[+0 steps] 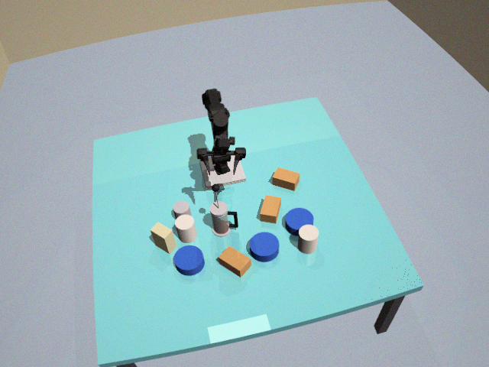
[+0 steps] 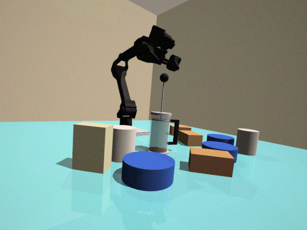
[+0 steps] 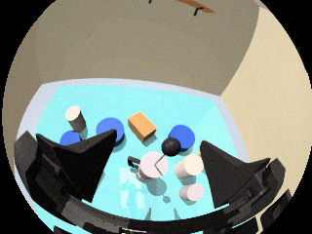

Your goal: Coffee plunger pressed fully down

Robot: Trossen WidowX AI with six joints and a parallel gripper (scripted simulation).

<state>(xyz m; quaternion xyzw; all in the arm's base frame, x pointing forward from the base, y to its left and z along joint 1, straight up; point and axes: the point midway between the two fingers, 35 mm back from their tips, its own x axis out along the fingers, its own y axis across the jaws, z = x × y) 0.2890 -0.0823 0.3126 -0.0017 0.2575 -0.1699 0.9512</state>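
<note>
Now: gripper tip 20 mm short of the glass coffee press, 20 mm to the left of it and 180 mm above it. Round my gripper tip: beige block 10 mm behind, 280 mm to the right, 260 mm below.
</note>
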